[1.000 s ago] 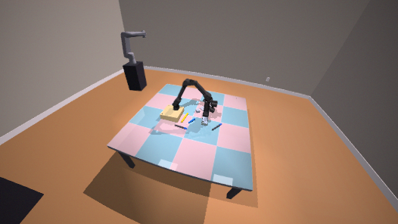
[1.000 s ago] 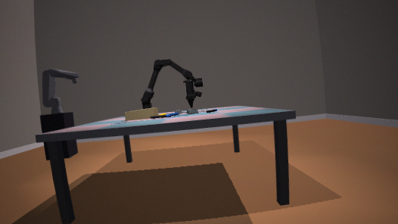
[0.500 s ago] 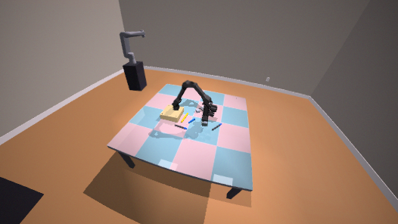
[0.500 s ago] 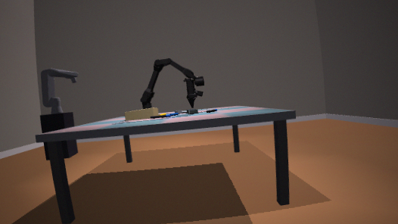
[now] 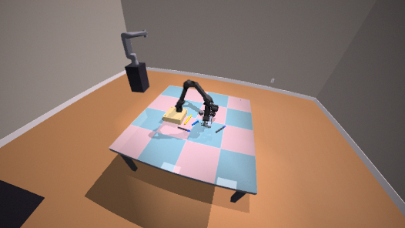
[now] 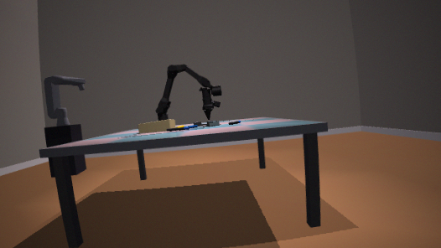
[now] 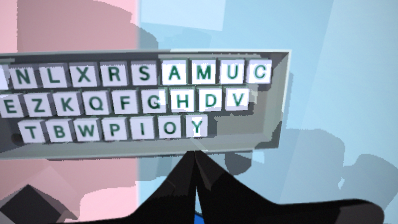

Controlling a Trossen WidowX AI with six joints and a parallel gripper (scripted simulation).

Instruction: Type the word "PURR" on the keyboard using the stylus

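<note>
My gripper tip is 140 mm past the blue stylus, 50 mm to the left of it and 30 mm above it. From my gripper tip the other things lie so: yellow pen 200 mm behind, 30 mm below, 20 mm to the left.
</note>
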